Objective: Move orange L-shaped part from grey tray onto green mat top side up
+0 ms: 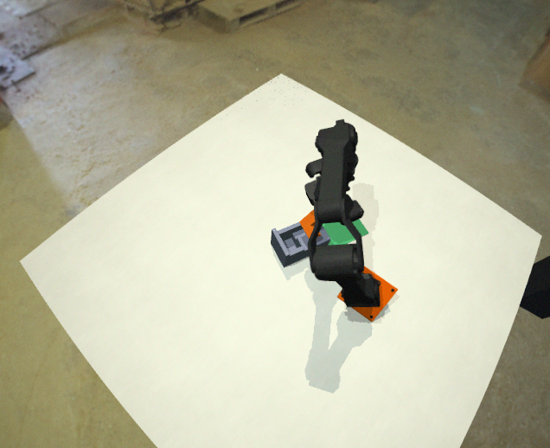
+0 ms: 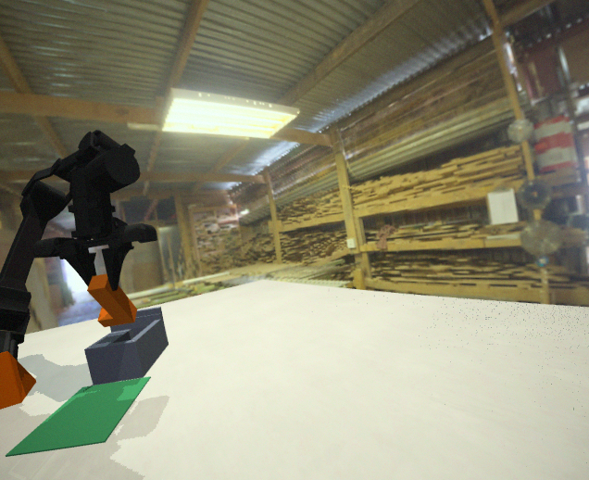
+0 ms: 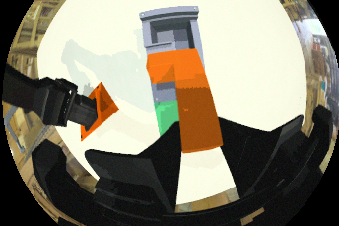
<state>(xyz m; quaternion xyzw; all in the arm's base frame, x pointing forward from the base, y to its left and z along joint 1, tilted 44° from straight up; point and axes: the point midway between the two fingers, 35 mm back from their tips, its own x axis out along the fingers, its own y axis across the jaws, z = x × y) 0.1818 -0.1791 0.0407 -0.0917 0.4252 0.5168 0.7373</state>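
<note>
Now: gripper tip 17 cm above the green mat, 6 cm to the left of it and 5 cm past it. Also, from my gripper tip: orange L-shaped part 4 cm to the left, 3 cm below, 1 cm ahead.
</note>
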